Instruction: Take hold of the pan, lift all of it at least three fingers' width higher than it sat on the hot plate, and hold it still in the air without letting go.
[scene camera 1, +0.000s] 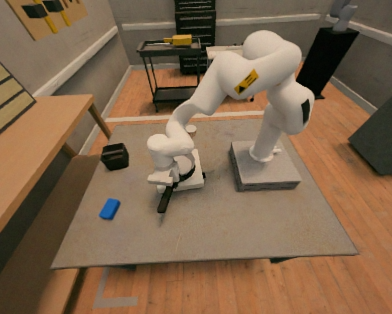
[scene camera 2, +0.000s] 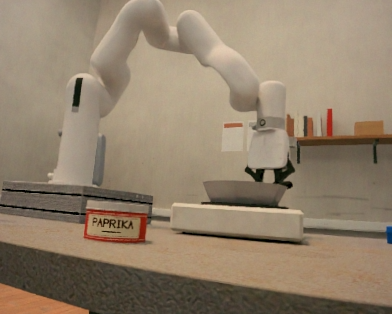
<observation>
In view: a grey pan (scene camera 2: 233, 191) and a white hot plate (scene camera 2: 259, 221).
</observation>
